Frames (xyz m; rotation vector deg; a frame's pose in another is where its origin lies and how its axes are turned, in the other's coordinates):
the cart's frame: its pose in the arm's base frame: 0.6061 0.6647 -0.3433 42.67 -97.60 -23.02
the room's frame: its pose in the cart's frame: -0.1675 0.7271 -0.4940 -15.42 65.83 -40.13
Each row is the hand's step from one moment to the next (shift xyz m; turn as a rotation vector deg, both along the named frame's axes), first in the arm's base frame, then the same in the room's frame.
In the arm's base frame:
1: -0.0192 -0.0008 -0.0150 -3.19 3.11 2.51
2: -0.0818 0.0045 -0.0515 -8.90 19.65 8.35
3: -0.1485 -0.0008 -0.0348 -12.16 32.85 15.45
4: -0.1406 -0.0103 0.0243 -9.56 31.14 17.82
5: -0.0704 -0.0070 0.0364 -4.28 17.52 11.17
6: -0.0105 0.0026 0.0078 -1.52 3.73 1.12
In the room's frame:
1: -0.0154 -0.0187 0.0025 -4.42 2.56 0.27
2: -0.0703 -0.0657 0.0103 -18.18 12.50 -6.96
3: -0.1245 -0.0706 0.0526 -28.12 22.93 -12.19
4: -0.1144 -0.0197 0.0836 -25.08 25.08 -10.99
5: -0.0570 0.0109 0.0544 -13.21 15.41 -6.16
6: -0.0105 0.0051 0.0065 -3.29 2.01 -1.61

